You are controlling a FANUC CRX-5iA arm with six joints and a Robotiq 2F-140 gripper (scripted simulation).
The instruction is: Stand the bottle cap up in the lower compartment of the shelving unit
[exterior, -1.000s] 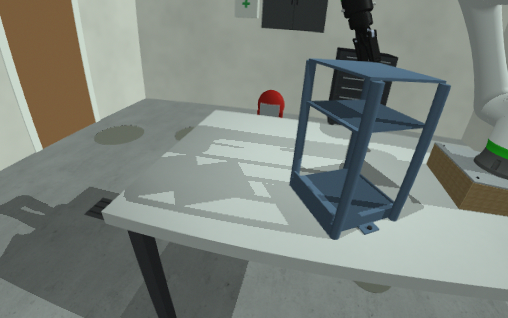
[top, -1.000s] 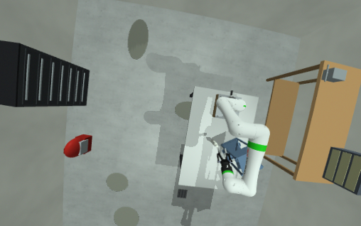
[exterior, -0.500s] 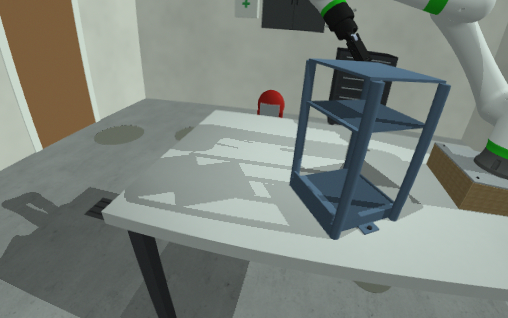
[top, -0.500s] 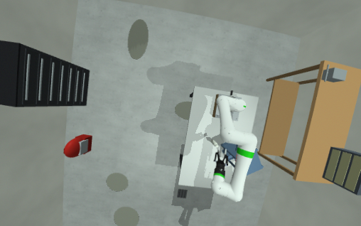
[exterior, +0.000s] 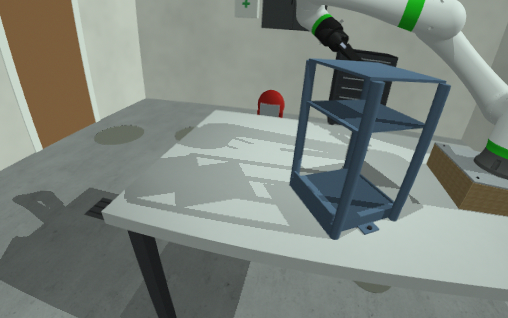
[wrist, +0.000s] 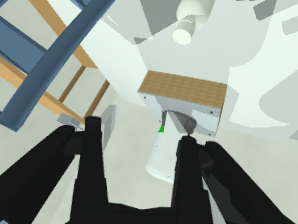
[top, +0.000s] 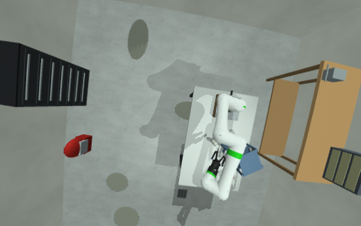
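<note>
My gripper is now 20 cm above the white bottle. The rest, counted from my hand: blue shelving unit 6 cm ahead, 29 cm to the left, 13 cm below.
</note>
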